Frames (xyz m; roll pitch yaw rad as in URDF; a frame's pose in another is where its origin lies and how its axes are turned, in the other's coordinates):
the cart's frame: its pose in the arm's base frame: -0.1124 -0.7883 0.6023 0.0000 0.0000 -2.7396
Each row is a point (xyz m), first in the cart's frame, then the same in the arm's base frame.
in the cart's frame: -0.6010 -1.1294 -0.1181
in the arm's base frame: -0.0012 0.4862 0.4842
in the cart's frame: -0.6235 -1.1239 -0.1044
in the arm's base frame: 0.0217 0.4900 0.4979
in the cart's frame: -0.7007 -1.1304 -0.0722
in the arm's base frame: 0.0902 0.5261 0.5301
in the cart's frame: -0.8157 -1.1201 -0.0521
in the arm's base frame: 0.2000 0.5617 0.5502
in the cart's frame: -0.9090 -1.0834 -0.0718
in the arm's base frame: 0.3003 0.5644 0.5305
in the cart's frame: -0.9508 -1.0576 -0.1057
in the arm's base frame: 0.3488 0.5570 0.4966
